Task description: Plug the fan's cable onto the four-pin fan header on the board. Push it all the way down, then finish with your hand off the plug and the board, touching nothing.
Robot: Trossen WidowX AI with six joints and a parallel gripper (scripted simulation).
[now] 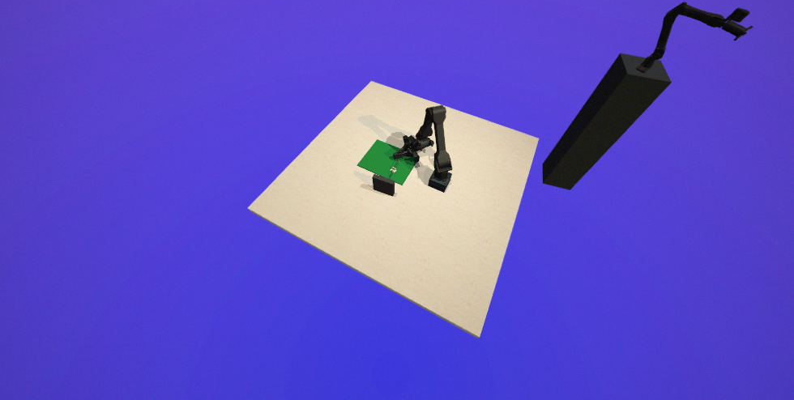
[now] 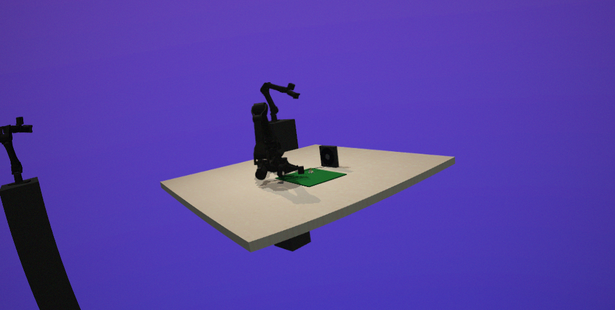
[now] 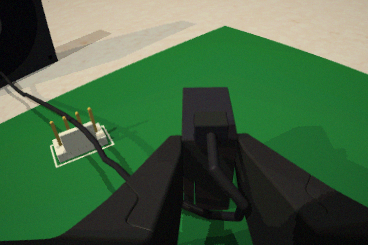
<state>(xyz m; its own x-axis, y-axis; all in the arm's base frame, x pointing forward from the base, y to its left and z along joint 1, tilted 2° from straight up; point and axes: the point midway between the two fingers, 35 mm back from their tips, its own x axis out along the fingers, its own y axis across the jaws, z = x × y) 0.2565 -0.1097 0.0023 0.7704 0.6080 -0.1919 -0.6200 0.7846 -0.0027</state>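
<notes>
The green board lies 60 mm below my gripper tip, 50 mm ahead of it and 30 mm to the left of it. From my gripper tip the other things lie so: black fan plug: 10 mm to the left, 10 mm below, 10 mm ahead; black fan: 240 mm to the left, 10 mm above; header: 90 mm to the left, 50 mm below.
</notes>
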